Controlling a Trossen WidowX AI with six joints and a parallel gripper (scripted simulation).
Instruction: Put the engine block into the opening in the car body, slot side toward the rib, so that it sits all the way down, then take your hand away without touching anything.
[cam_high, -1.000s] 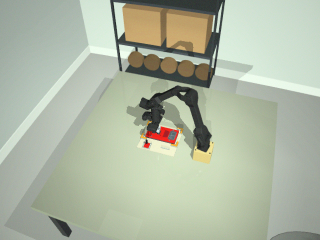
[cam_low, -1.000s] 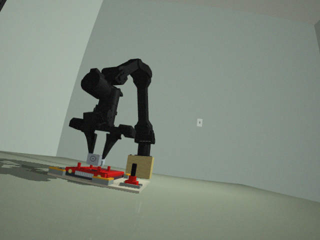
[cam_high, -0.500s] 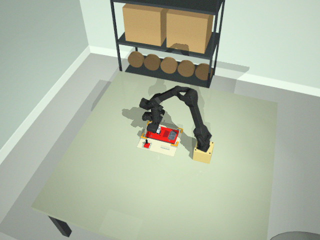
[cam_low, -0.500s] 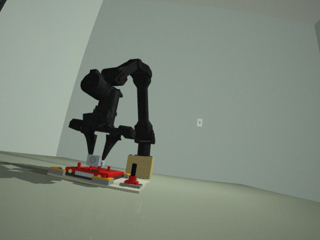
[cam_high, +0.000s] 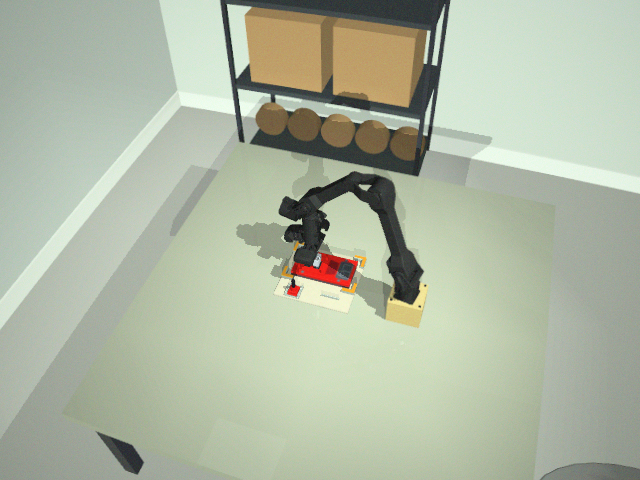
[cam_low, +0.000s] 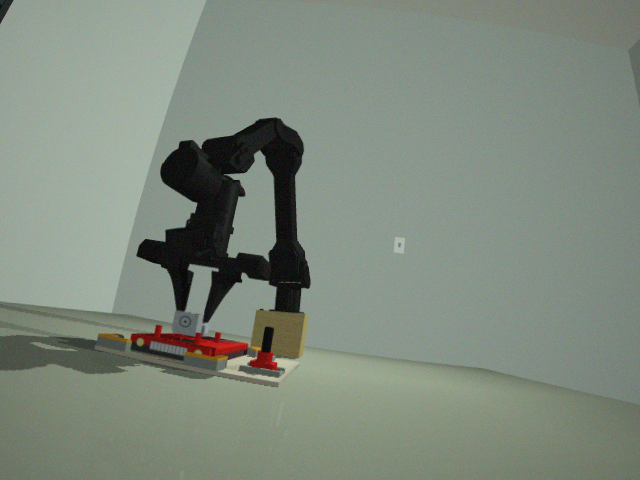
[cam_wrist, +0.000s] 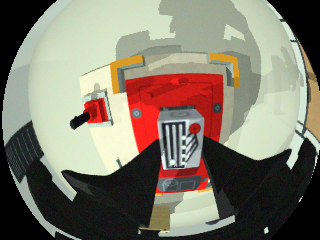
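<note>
My gripper tip is now 10 mm above the grey engine block.
</note>
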